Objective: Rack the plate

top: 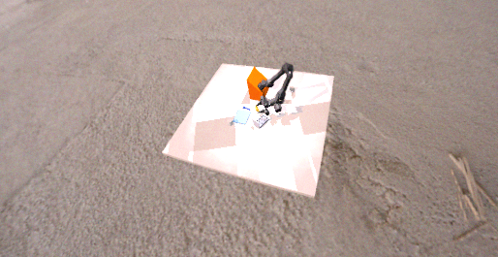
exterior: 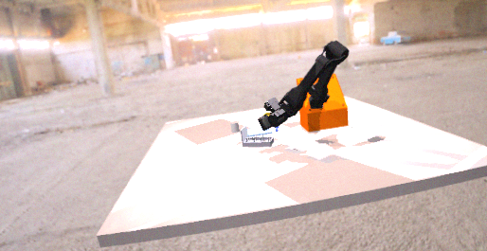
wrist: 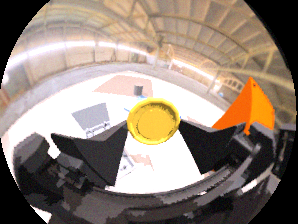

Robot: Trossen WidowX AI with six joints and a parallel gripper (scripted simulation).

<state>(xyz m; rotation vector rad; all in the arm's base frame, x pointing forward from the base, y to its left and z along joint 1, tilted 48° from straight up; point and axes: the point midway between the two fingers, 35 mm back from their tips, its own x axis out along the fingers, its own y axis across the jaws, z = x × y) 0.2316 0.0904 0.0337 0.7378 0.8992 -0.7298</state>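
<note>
Now: gripper tip 60 mm short of the grey dish rack, 60 mm to the right of it and 70 mm above it. From my gripper tip the other things lie so: blue spoon: 50 mm behind, 140 mm to the right, 90 mm below; yellow plate: 10 mm to the left; light blue mat: 60 mm ahead, 130 mm to the right, 90 mm below.
</note>
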